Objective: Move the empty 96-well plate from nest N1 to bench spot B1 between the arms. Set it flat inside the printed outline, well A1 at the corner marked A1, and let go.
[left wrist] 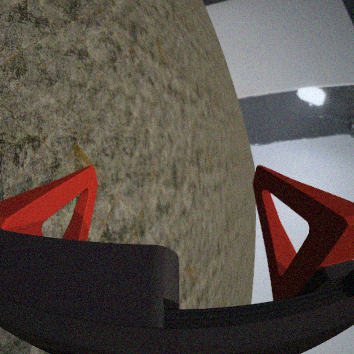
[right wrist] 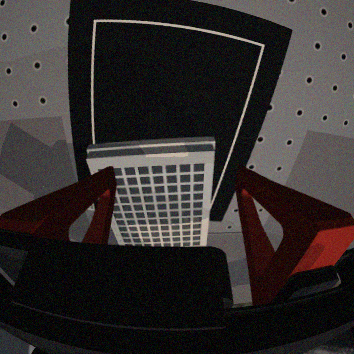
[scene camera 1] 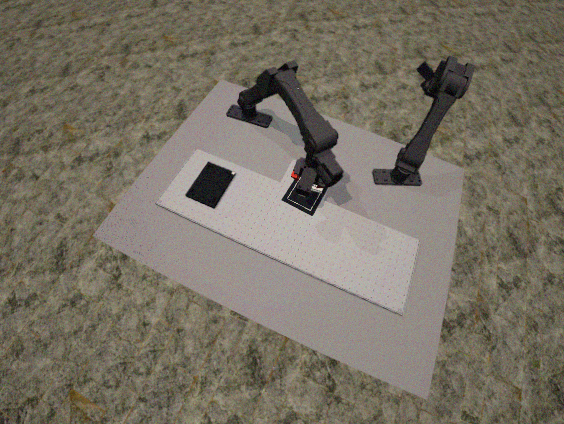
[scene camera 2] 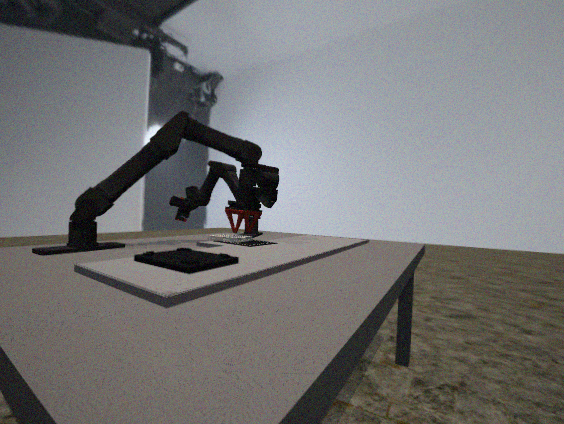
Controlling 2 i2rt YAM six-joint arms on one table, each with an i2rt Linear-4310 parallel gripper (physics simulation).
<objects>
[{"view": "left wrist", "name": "my left gripper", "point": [174,174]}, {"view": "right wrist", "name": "my right gripper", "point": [175,174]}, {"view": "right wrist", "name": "black pad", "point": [150,81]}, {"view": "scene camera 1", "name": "black pad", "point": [213,182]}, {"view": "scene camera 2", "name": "my right gripper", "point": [241,232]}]
</objects>
